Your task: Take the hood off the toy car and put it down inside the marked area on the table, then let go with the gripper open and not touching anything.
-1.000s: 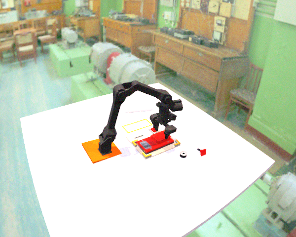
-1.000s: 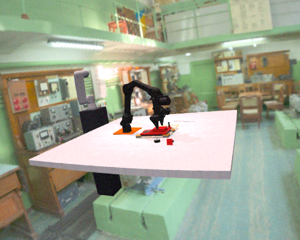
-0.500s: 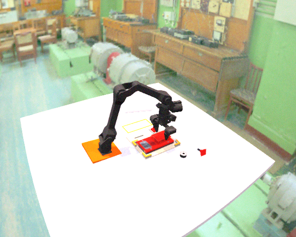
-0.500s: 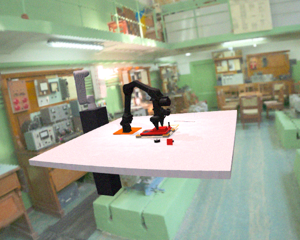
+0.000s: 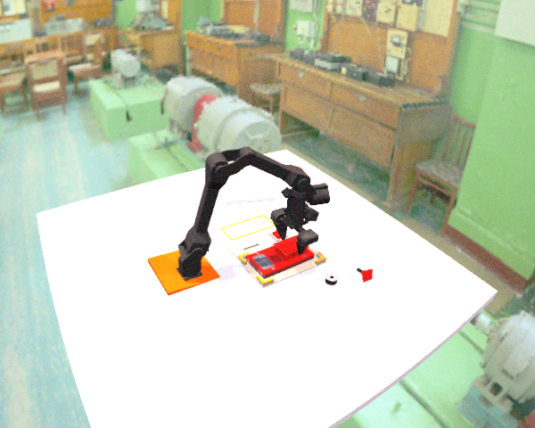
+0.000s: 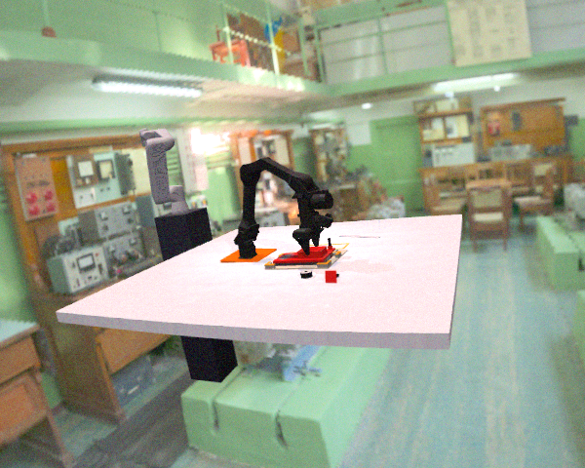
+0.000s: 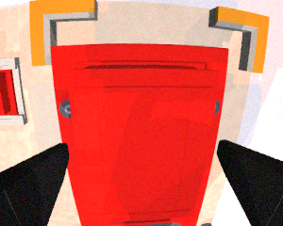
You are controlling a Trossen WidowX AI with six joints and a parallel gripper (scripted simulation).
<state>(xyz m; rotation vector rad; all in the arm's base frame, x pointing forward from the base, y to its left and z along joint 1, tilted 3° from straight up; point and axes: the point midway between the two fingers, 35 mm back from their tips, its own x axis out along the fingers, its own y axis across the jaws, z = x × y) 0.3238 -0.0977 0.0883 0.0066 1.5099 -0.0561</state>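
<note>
The red hood lies right at my gripper tip. Also, from my gripper tip: white wheel: 30 mm ahead, 170 mm to the right, 30 mm below.
</note>
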